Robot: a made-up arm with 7 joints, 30 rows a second.
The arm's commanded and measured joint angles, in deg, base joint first. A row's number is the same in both.
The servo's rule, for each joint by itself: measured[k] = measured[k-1] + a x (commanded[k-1-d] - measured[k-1]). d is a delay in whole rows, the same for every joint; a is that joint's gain. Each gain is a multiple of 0.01, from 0.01 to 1. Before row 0 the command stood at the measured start. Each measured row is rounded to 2 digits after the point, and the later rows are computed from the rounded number. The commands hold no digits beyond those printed.
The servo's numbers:
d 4
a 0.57 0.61 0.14 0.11 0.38 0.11 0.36
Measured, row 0: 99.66, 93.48, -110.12, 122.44, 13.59, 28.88, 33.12
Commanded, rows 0 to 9: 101.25, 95.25, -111.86, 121.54, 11.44, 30.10, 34.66; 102.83, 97.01, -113.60, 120.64, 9.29, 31.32, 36.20; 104.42, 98.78, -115.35, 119.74, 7.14, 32.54, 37.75; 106.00, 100.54, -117.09, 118.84, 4.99, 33.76, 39.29; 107.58, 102.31, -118.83, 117.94, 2.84, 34.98, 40.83; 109.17, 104.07, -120.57, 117.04, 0.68, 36.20, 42.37; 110.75, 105.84, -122.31, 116.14, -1.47, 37.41, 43.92; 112.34, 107.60, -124.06, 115.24, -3.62, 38.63, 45.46; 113.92, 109.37, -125.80, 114.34, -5.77, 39.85, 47.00; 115.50, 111.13, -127.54, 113.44, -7.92, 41.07, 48.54
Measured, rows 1 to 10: 99.66, 93.48, -110.12, 122.44, 13.59, 28.88, 33.12; 99.66, 93.48, -110.12, 122.44, 13.59, 28.88, 33.12; 99.66, 93.48, -110.12, 122.44, 13.59, 28.88, 33.12; 99.66, 93.48, -110.12, 122.44, 13.59, 28.88, 33.12; 100.57, 94.56, -110.36, 122.34, 12.77, 29.01, 33.67; 101.86, 96.05, -110.81, 122.15, 11.45, 29.26, 34.58; 103.32, 97.72, -111.45, 121.88, 9.81, 29.62, 35.72; 104.85, 99.44, -112.24, 121.55, 7.98, 30.08, 37.01; 106.41, 101.19, -113.16, 121.15, 6.03, 30.62, 38.39; 107.98, 102.95, -114.20, 120.70, 4.00, 31.23, 39.82
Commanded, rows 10 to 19: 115.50, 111.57, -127.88, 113.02, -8.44, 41.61, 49.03; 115.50, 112.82, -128.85, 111.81, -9.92, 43.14, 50.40; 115.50, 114.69, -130.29, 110.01, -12.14, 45.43, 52.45; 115.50, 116.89, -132.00, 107.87, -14.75, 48.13, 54.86; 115.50, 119.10, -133.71, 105.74, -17.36, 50.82, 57.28; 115.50, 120.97, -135.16, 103.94, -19.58, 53.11, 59.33; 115.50, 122.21, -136.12, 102.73, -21.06, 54.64, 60.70; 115.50, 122.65, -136.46, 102.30, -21.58, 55.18, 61.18; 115.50, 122.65, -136.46, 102.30, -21.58, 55.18, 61.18; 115.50, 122.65, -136.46, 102.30, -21.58, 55.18, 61.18
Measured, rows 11 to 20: 109.56, 104.71, -115.34, 120.20, 1.92, 31.91, 41.30; 111.14, 106.47, -116.56, 119.65, -0.19, 32.65, 42.80; 112.72, 108.24, -117.85, 119.07, -2.31, 33.44, 44.31; 114.30, 110.00, -119.21, 118.45, -4.44, 34.28, 45.83; 114.98, 110.96, -120.42, 117.85, -5.96, 35.09, 46.98; 115.28, 112.09, -121.60, 117.19, -7.46, 35.98, 48.21; 115.41, 113.68, -122.82, 116.40, -9.24, 37.02, 49.74; 115.46, 115.64, -124.11, 115.46, -11.33, 38.24, 51.58; 115.48, 117.75, -125.45, 114.39, -13.62, 39.62, 53.63; 115.49, 119.71, -126.81, 113.24, -15.88, 41.10, 55.68
